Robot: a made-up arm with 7 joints.
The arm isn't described. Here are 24 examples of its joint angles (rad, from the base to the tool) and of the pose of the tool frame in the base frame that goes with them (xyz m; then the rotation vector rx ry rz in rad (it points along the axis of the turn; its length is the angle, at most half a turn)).
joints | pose
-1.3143 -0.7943 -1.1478 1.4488 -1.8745 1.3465 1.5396 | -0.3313 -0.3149 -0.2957 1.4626 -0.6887 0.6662
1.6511 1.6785 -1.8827 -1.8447 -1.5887 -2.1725 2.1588 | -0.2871 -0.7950 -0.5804 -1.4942 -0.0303 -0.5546
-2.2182 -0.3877 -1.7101 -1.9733 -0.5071 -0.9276 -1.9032 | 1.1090 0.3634 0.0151 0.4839 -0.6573 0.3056
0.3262 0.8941 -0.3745 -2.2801 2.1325 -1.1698 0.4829 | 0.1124 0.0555 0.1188 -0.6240 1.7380 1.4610
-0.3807 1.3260 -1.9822 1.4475 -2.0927 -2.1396 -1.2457 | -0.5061 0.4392 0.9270 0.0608 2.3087 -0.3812
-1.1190 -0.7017 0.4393 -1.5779 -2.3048 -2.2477 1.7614 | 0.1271 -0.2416 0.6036 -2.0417 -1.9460 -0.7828
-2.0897 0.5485 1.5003 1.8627 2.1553 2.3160 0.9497 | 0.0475 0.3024 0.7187 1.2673 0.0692 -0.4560
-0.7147 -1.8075 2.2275 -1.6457 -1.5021 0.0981 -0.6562 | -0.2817 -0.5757 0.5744 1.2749 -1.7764 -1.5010
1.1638 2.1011 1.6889 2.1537 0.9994 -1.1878 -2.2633 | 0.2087 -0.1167 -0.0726 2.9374 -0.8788 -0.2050
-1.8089 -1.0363 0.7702 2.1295 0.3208 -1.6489 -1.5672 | -0.6178 0.2706 0.3717 -0.8079 2.2548 -0.2356
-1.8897 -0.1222 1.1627 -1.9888 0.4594 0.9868 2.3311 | 0.7916 0.1639 0.8575 -1.6986 1.5479 0.1206
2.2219 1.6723 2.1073 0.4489 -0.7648 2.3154 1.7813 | -0.3274 -0.3816 0.0343 -1.1018 -0.7606 -0.3446
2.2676 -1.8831 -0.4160 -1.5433 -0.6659 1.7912 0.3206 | 0.0380 -0.3218 0.4256 0.1629 0.3604 2.2980
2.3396 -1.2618 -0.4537 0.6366 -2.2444 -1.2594 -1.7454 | -0.8862 0.0699 -0.3954 0.7408 1.3643 0.5797
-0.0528 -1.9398 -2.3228 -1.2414 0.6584 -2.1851 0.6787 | -0.2328 -0.3871 -0.3981 -0.8771 -1.0751 -0.9983
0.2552 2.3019 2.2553 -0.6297 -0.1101 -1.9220 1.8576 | 0.3614 0.9379 0.0069 0.9593 -1.6261 1.0818
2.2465 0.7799 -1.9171 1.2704 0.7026 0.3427 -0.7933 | 0.1537 0.1550 0.1402 1.1282 -1.0528 -0.0040
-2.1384 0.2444 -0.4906 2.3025 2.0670 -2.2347 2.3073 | 0.2409 -0.5147 0.2606 1.0809 2.5134 1.2322
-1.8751 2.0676 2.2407 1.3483 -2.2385 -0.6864 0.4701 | -0.9438 0.6414 0.7278 0.1451 1.3444 0.1208
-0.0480 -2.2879 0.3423 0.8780 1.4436 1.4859 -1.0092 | -0.1631 0.3537 -0.3770 0.6507 1.2257 -1.4414
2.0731 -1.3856 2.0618 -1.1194 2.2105 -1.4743 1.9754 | -0.0444 -0.6032 0.3176 -1.6694 -0.4597 0.3903
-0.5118 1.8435 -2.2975 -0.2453 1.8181 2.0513 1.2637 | 0.3171 0.3541 0.2057 -0.2599 0.5539 2.9601
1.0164 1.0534 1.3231 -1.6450 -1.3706 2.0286 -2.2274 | -0.0244 0.4091 -0.5945 0.4109 -2.0313 -1.8798
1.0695 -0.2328 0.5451 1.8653 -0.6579 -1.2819 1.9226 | -0.3457 -0.8009 0.5301 -1.1738 1.0734 0.0293
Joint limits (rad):
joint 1: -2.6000..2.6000
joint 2: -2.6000..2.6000
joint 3: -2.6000..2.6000
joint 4: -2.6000..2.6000
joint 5: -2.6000..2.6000
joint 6: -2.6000..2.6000
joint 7: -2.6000..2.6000
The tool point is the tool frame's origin. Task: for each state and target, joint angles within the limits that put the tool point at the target. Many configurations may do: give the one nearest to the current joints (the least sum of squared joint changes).
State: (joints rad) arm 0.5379 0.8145 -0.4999 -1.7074 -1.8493 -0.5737 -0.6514
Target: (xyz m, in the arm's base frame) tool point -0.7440 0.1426 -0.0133
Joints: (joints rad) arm 0.3883 1.2947 0.2090 -1.2414 -2.0815 -0.9461 -0.6130
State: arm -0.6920 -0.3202 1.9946 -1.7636 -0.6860 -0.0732 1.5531
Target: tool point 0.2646 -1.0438 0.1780
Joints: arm -0.4587 -1.0938 2.2696 -1.9686 -0.8960 -0.3925 1.8069
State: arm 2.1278 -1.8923 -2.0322 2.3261 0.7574 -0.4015 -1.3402
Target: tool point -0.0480 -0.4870 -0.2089
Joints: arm 2.5899 -2.0402 -1.9695 2.0451 1.0313 -0.7210 -1.4340
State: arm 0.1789 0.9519 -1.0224 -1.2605 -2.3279 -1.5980 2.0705
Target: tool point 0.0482 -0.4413 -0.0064
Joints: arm 0.1418 1.7946 -1.1254 -0.8666 -2.4386 -0.9326 2.0282
